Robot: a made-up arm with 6 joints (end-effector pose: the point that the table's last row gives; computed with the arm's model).
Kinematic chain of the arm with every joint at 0, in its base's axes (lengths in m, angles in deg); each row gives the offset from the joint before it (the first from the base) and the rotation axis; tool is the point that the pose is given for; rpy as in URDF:
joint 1: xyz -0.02 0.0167 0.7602 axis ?
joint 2: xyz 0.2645 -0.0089 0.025 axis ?
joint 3: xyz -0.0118 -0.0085 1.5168 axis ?
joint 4: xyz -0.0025 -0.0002 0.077 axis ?
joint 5: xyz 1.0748 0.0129 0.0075 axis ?
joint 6: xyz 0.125 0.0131 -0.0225 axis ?
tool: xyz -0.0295 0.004 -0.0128 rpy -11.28 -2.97 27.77
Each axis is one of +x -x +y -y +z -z.
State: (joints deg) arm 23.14 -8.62 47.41 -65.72 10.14 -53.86
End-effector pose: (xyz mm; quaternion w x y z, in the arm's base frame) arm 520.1 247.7 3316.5 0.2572 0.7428 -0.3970 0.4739
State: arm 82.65 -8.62 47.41 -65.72 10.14 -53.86
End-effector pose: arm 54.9 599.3 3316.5 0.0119 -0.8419 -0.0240 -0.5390
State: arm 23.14 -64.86 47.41 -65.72 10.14 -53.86
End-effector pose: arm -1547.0 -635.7 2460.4 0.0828 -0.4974 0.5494 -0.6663
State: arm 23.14 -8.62 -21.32 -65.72 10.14 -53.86
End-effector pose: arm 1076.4 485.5 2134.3 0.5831 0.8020 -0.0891 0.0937
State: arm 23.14 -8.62 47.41 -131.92 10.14 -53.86
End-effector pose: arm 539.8 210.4 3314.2 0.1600 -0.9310 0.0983 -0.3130
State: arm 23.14 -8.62 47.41 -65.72 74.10 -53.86
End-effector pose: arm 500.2 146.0 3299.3 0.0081 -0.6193 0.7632 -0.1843
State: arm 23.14 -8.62 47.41 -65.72 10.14 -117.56
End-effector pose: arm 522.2 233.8 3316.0 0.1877 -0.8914 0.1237 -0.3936
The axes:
joint 1: +z
joint 2: +y
joint 3: -y
joint 4: -x
joint 5: -y
joint 6: -x

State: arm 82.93 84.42 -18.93 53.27 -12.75 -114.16
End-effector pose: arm 186.5 1538.6 -194.0 0.6818 -0.1782 0.6692 0.2355
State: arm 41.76 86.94 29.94 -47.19 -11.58 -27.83
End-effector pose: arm 1798.6 1691.4 -54.2 0.7446 0.4123 0.4930 0.1800
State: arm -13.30 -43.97 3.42 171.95 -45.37 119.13
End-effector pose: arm -170.2 10.3 2797.6 0.5031 0.1273 -0.7776 0.3551
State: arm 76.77 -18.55 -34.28 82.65 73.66 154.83
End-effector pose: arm 99.6 872.1 1987.9 0.0583 0.4626 0.7504 0.4685
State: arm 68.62 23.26 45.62 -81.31 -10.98 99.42
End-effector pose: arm 653.5 1787.7 2703.2 0.5788 -0.1325 -0.3284 0.7346
